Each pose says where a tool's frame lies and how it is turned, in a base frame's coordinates. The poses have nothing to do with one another.
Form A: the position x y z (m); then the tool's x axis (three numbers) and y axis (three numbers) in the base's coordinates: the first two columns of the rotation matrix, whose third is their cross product.
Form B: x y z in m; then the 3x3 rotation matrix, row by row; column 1 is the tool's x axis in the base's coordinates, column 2 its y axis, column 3 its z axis. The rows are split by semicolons. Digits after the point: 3 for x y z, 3 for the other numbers.
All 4 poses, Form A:
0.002 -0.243 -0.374 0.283 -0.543 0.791 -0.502 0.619 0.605
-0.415 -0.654 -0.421 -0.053 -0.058 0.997 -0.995 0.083 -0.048
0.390 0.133 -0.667 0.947 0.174 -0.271 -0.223 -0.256 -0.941
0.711 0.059 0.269 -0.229 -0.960 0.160 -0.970 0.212 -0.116
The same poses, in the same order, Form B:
0.002 -0.243 -0.374; 0.283 -0.502 -0.818; -0.543 0.619 -0.568; 0.791 0.605 -0.097
-0.415 -0.654 -0.421; -0.053 -0.995 -0.080; -0.058 0.083 -0.995; 0.997 -0.048 -0.062
0.390 0.133 -0.667; 0.947 -0.223 -0.233; 0.174 -0.256 0.952; -0.271 -0.941 -0.204
0.711 0.059 0.269; -0.229 -0.970 0.077; -0.960 0.212 -0.182; 0.160 -0.116 -0.980

